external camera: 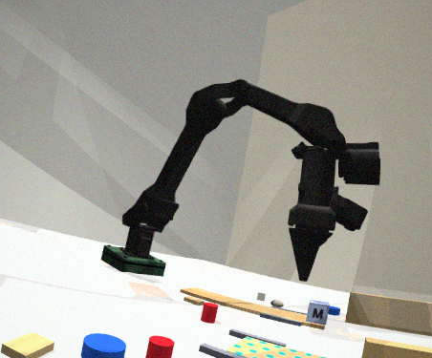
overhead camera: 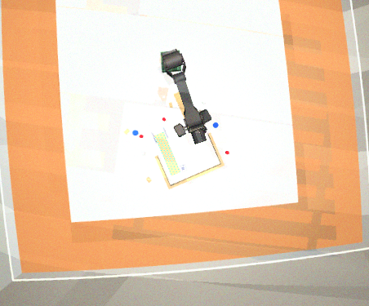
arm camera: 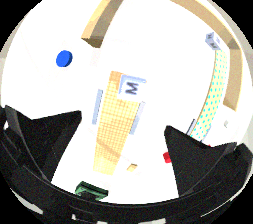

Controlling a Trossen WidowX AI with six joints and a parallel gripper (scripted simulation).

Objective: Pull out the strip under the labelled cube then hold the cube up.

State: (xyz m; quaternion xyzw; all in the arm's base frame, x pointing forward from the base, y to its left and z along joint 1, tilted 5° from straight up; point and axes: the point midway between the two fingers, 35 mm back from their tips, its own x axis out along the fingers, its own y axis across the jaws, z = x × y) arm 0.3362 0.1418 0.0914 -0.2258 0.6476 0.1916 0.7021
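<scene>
Right now my gripper tip is 7 cm past the tan gridded strip, 3 cm to the left of it and 6 cm above it.
</scene>
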